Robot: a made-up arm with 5 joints. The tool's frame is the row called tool. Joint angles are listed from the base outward.
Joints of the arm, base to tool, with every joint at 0 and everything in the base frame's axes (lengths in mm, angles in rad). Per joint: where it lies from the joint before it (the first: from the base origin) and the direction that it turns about. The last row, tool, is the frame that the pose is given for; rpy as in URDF.
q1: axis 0 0 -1 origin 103 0 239
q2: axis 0 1 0 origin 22 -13 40
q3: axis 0 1 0 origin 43 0 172
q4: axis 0 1 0 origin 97 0 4
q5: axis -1 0 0 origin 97 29 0
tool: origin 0 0 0 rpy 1.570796 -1.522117 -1.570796
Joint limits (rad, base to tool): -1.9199..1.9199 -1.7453..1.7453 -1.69..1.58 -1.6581..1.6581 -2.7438..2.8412
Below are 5 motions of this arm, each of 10 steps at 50 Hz.
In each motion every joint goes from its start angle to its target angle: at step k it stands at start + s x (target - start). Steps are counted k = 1, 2, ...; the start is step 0. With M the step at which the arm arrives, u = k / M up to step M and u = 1 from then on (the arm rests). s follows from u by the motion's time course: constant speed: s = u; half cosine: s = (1 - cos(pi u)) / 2; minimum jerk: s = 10 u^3 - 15 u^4 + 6 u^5.
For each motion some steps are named. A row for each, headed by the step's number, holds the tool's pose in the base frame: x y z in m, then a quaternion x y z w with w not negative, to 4 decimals.
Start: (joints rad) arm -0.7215 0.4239 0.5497 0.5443 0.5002
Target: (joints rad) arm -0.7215 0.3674 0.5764 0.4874 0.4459
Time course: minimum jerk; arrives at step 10
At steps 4, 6, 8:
4: 0.2394 0.1413 0.2459 0.0058 -0.0398 0.5458 0.8369
6: 0.2402 0.1420 0.2491 0.0086 -0.0553 0.5371 0.8417
8: 0.2407 0.1424 0.2513 0.0107 -0.0664 0.5308 0.8448

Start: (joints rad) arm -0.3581 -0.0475 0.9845 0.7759 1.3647
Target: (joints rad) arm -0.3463 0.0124 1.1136 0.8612 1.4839
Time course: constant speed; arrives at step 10
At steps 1, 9, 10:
1: 0.1917 0.0502 0.2801 0.0395 0.0749 0.7436 0.6633
9: 0.1693 0.0410 0.2760 0.0990 0.1660 0.7596 0.6211
10: 0.1665 0.0399 0.2759 0.1071 0.1768 0.7608 0.6152

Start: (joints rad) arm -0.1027 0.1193 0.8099 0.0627 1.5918
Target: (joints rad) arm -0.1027 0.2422 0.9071 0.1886 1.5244
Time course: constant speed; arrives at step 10
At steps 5, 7, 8, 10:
5: 0.2865 0.0350 0.2698 -0.1304 -0.1537 0.7068 0.6781
7: 0.2806 0.0344 0.2632 -0.1075 -0.1285 0.7067 0.6873
8: 0.2775 0.0341 0.2602 -0.0962 -0.1157 0.7064 0.6916
10: 0.2712 0.0334 0.2544 -0.0736 -0.0899 0.7050 0.6996

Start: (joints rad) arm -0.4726 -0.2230 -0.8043 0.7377 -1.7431
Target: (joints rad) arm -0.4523 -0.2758 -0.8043 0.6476 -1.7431
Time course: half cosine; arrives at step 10
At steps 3, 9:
3: 0.2402 0.0874 0.5723 0.7330 -0.3457 -0.3599 0.4622
9: 0.2284 0.0788 0.5839 0.7582 -0.3649 -0.3354 0.4237

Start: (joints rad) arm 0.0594 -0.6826 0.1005 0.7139 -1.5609
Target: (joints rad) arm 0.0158 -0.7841 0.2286 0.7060 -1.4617
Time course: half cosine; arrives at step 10
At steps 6, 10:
6: 0.2156 0.0125 0.4756 0.4493 -0.4757 -0.5359 0.5334
10: 0.2104 0.0143 0.4712 0.4431 -0.4782 -0.5241 0.5480

